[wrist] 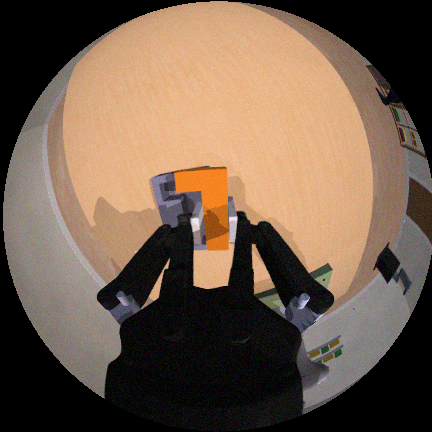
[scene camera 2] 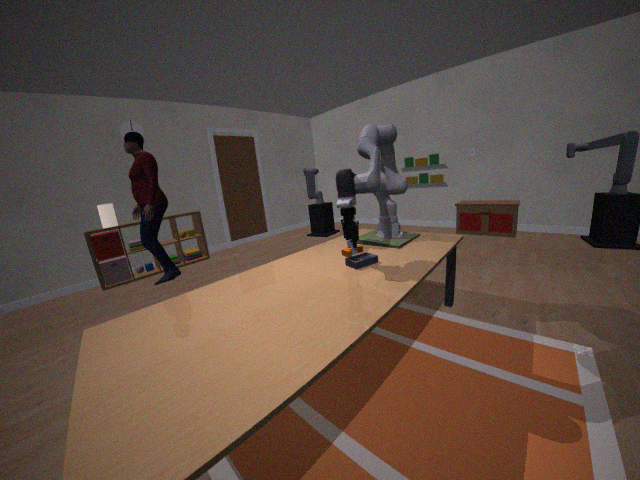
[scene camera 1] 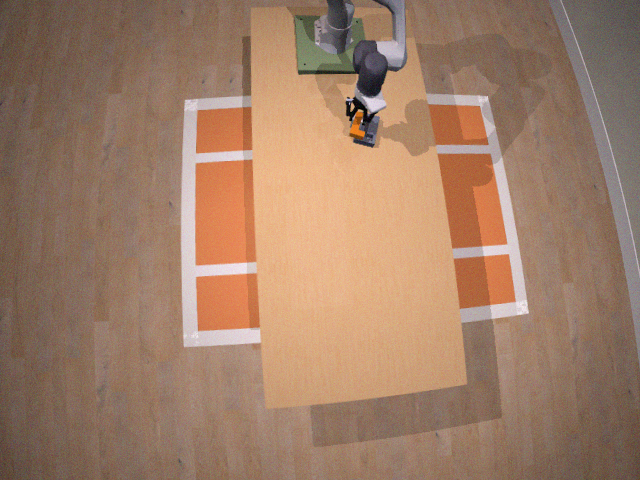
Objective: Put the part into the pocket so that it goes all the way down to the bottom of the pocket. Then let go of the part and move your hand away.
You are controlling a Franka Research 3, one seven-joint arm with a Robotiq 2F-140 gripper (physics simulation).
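Note:
The orange L-shaped part [scene camera 1: 357, 131] [scene camera 2: 346, 252] [wrist: 215, 182] is held roughly level, above the blue-grey block [scene camera 1: 364, 143] [scene camera 2: 361, 261] [wrist: 172, 215] with the pocket. It is shifted sideways over the block, to the right in the wrist view and to the left in scene camera 1. Some of the pocket shows left of the part in the wrist view; the rest is hidden under the part. In scene camera 2 the part shows behind and left of the block. My gripper [scene camera 1: 359, 115] [scene camera 2: 353, 250] [wrist: 216, 206] is shut on the part's long arm.
The block stands on the wooden table [scene camera 1: 356, 258] [scene camera 2: 248, 330] [wrist: 200, 100]. The green base plate [scene camera 1: 310, 64] [scene camera 2: 403, 240] [wrist: 324, 279] of the arm lies behind it. A person [scene camera 2: 147, 186] is beyond the table in scene camera 2.

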